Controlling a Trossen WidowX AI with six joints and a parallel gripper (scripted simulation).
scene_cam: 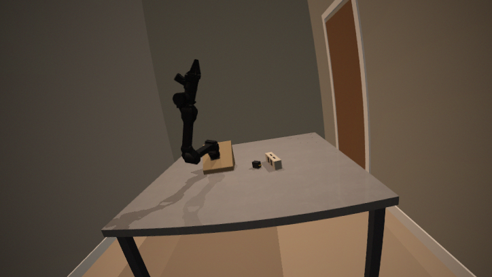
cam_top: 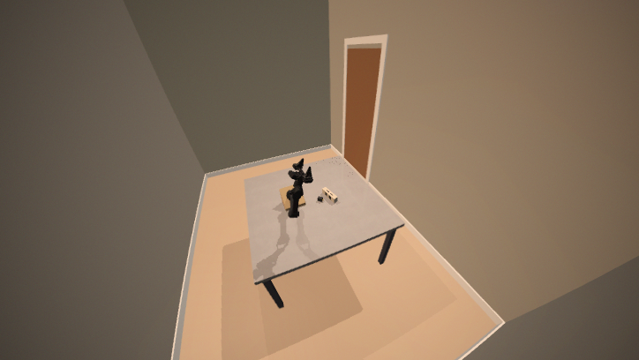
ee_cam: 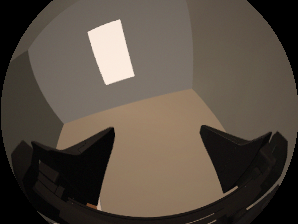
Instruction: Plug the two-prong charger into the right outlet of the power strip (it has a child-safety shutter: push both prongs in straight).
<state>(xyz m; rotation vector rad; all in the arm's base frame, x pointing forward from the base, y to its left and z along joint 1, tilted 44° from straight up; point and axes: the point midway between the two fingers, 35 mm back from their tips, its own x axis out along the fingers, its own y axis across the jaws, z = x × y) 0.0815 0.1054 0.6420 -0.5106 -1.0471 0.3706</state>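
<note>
The charger is 65 cm below my gripper tip, 26 cm to the left of it and 22 cm ahead of it.
</note>
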